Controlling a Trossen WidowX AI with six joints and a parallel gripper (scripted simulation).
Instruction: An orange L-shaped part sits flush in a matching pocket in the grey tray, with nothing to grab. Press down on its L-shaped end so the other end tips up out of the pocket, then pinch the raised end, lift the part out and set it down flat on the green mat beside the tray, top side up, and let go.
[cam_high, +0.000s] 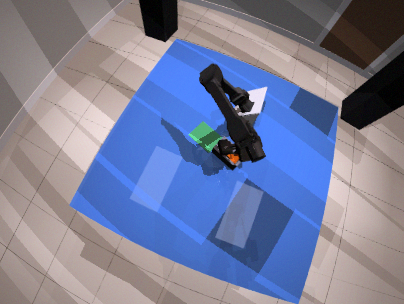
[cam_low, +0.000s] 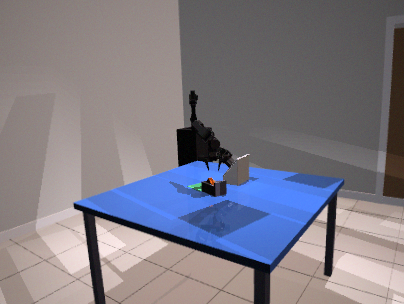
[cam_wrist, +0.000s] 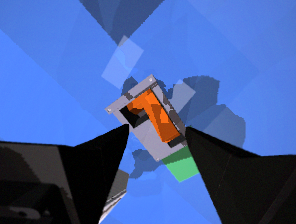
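Now: the orange L-shaped part 2 cm behind my gripper tip and 11 cm below it. Round my gripper tip: green mat: 7 cm behind, 17 cm to the right, 16 cm below.
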